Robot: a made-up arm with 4 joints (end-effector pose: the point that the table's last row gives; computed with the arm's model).
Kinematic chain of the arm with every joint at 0, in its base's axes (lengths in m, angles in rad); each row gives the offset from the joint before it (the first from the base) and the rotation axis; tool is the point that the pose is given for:
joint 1: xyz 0 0 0.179 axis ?
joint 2: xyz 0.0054 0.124 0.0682 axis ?
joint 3: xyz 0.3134 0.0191 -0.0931 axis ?
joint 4: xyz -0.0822 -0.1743 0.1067 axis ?
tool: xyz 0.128 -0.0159 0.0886
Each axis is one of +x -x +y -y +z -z.
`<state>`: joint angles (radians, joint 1 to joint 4).
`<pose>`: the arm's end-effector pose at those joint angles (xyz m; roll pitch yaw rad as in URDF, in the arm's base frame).
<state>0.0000 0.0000 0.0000 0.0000</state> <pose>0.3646 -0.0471 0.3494 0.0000 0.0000 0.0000</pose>
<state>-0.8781 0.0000 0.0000 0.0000</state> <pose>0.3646 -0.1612 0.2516 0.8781 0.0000 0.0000</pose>
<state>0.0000 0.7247 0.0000 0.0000</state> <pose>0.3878 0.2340 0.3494 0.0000 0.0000 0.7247</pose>
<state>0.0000 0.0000 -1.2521 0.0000</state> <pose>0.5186 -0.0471 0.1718 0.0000 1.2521 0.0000</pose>
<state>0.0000 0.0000 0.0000 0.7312</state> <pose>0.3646 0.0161 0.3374 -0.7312 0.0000 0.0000</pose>
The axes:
joint 1: -x
joint 2: +z
joint 3: -y
joint 4: -x

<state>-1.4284 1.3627 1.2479 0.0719</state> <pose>0.1958 -0.0475 0.4169 2.8397 -0.4577 -1.4977</pose>
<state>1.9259 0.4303 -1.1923 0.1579</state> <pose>0.5372 -0.0630 -0.0060 -2.2522 -0.1795 -1.2225</pose>
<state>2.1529 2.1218 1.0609 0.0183</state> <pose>0.0634 -0.1019 -0.1769 0.8736 0.9741 2.0429</pose>
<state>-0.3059 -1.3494 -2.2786 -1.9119</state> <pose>-0.1496 -0.2082 0.0083 -1.3080 0.5627 1.7404</pose>
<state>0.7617 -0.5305 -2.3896 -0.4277</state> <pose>0.2489 -0.3167 0.2210 -1.5964 0.8471 -2.8284</pose>
